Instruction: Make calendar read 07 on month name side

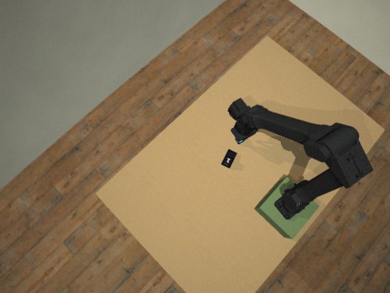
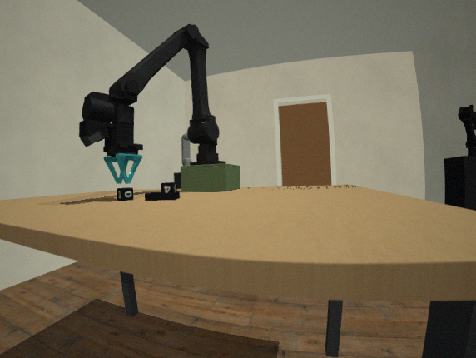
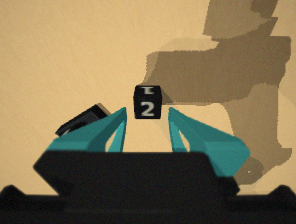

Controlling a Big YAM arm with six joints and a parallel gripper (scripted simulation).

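The digit cube lies 4 cm below my hand. From my hand the other things lie so: black calendar tray 10 cm to the left, 5 cm behind, 4 cm below.
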